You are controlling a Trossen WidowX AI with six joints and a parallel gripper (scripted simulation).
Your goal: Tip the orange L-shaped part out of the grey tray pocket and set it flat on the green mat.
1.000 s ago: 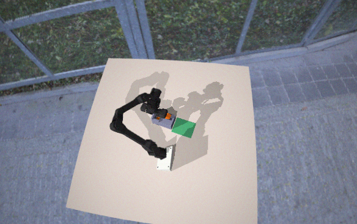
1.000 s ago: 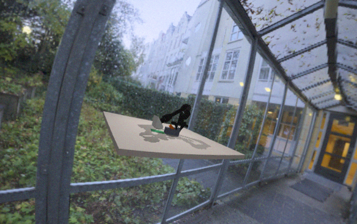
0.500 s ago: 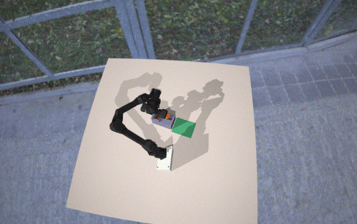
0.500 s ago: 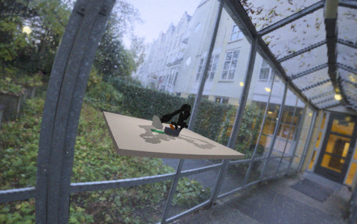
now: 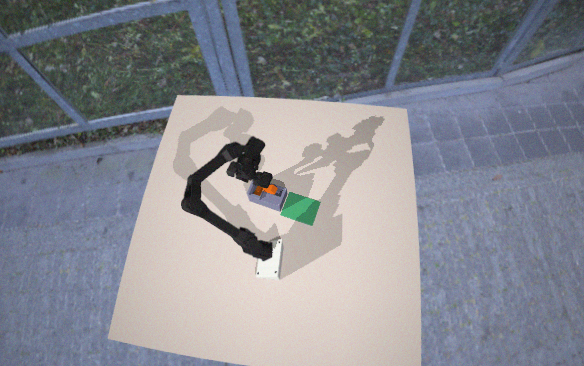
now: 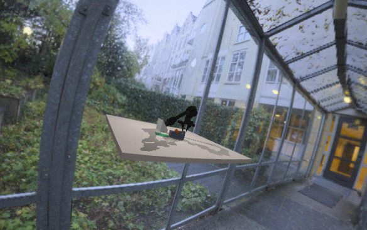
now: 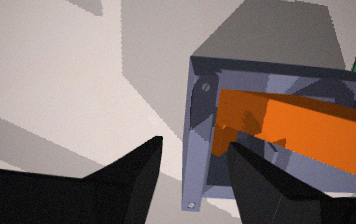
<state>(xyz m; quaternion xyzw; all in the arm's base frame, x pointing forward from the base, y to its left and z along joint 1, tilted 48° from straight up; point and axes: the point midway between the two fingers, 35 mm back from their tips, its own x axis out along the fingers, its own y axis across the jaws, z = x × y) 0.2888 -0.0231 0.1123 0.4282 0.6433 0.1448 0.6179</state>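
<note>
My gripper tip is 2 cm past the orange L-shaped part, 4 cm to the left of it and 5 cm above it. Also, from my gripper tip: green mat: 9 cm behind, 21 cm to the right, 10 cm below.
</note>
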